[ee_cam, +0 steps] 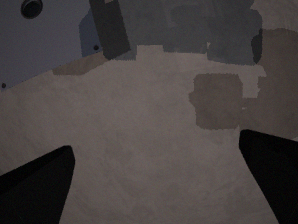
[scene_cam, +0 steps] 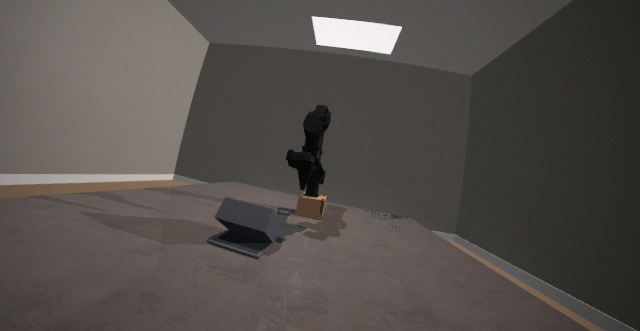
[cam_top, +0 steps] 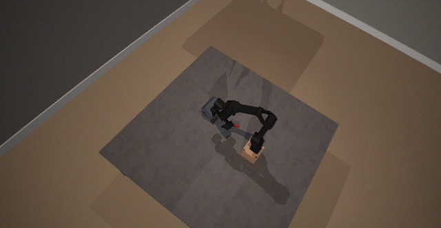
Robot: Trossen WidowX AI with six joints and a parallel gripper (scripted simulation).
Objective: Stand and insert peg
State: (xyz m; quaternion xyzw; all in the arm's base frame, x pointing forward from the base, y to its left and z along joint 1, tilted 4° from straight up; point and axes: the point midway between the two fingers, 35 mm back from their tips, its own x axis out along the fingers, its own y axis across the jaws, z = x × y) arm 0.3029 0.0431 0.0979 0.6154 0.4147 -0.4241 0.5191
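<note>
Now: gripper tip 60 mm past the peg, 120 mm to the left of it and 130 mm above it. The rest, counted from my gripper tip: sloped panel 120 mm ahead, 110 mm to the right, 90 mm below.
</note>
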